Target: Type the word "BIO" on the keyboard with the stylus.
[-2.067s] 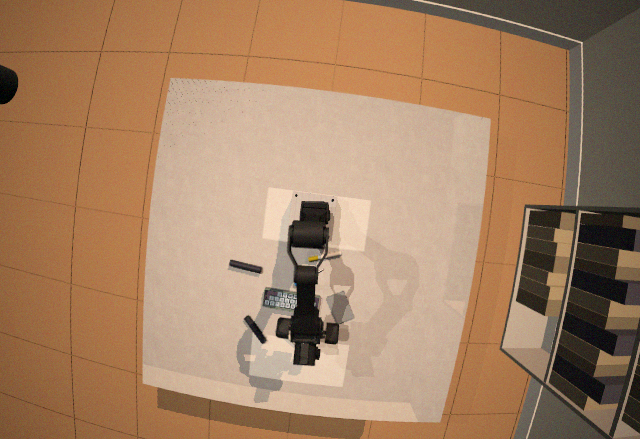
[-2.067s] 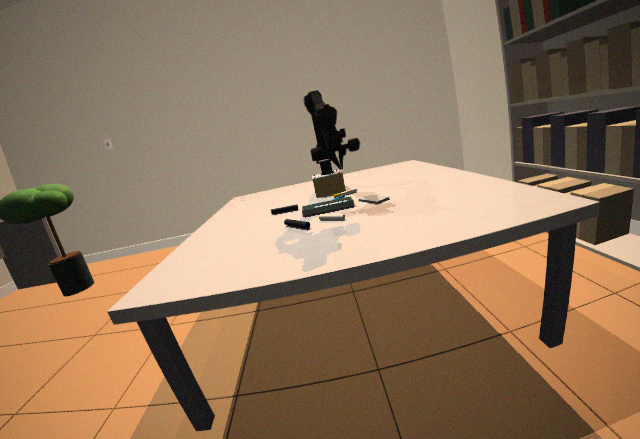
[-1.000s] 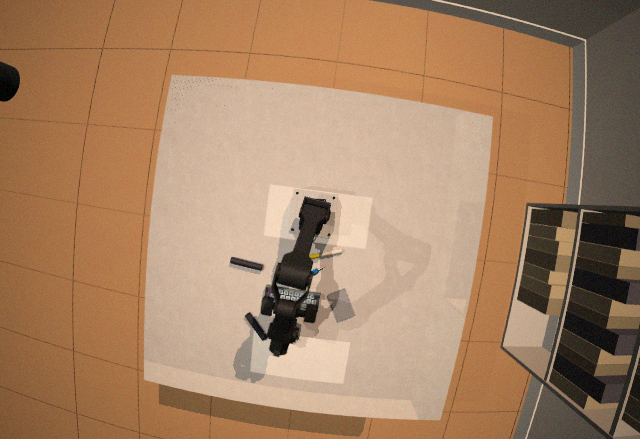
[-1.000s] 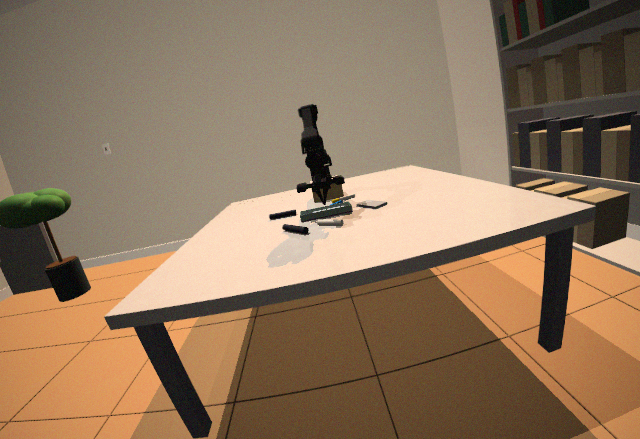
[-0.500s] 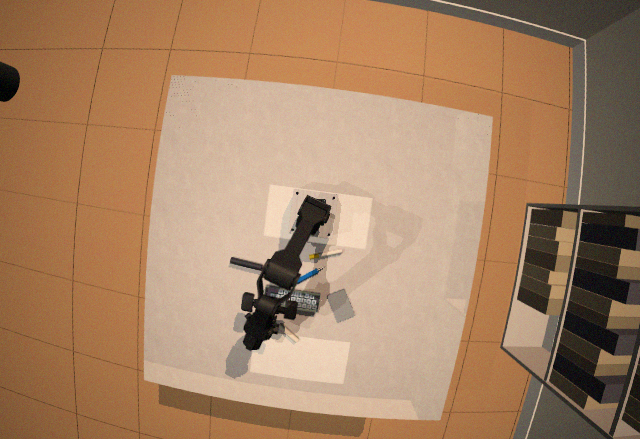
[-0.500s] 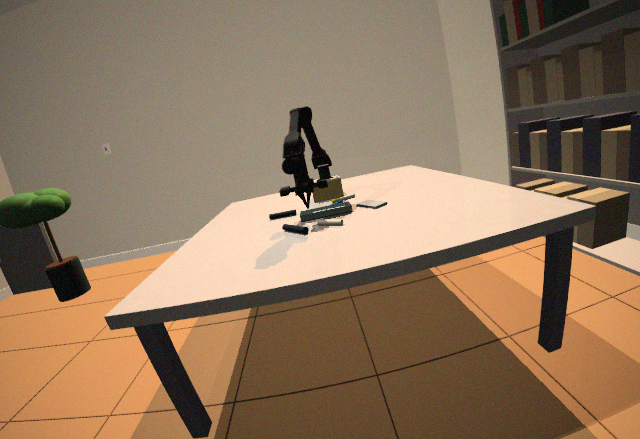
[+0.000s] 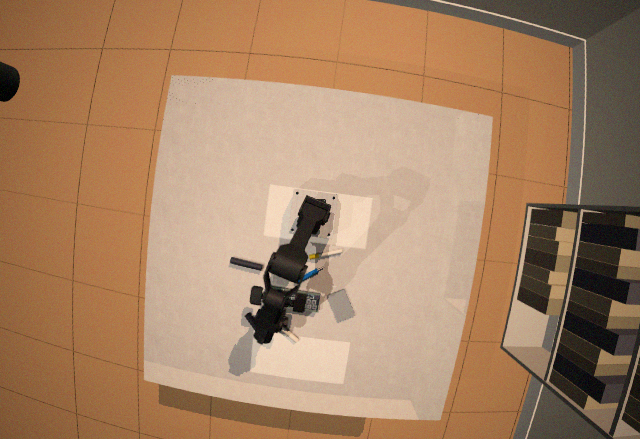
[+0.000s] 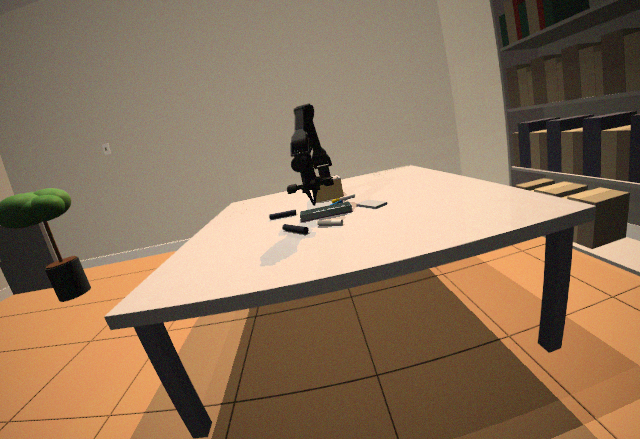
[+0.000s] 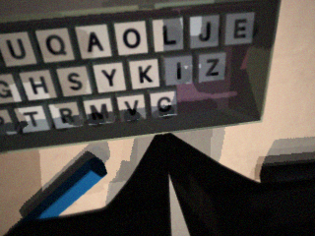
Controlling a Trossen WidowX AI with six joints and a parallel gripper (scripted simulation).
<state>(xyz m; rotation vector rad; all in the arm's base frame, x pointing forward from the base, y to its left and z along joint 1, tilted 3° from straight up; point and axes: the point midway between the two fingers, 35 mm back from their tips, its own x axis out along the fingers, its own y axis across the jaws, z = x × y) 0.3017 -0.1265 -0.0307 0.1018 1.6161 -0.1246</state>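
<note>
Now: the blue stylus 12 cm to the left of my gripper tip, 7 cm behind it and 3 cm below it. Also, from my gripper tip: pale cylinder 18 cm ahead, 3 cm below, 2 cm to the left; yellow-and-white pen 15 cm to the left, 13 cm behind, 3 cm below; stylus tip 15 cm to the left, 8 cm behind, 3 cm below.
</note>
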